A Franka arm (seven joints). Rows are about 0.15 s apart.
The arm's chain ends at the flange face. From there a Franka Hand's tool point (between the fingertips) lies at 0.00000 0.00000 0.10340 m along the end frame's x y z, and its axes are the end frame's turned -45 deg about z.
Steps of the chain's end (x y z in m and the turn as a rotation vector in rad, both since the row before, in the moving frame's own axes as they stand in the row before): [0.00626, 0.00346, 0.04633, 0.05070, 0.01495, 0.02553]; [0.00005, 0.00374, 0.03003, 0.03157, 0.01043, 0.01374]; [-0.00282, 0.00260, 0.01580, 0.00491, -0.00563, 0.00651]
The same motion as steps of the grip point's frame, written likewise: [0.00681, 0.00432, 0.04619, 0.02528, 0.04642, 0.02553]; [0.00047, 0.00116, 0.02997, 0.01495, 0.02970, 0.01374]; [-0.00388, -0.00093, 0.01580, 0.00745, -0.00051, 0.00651]
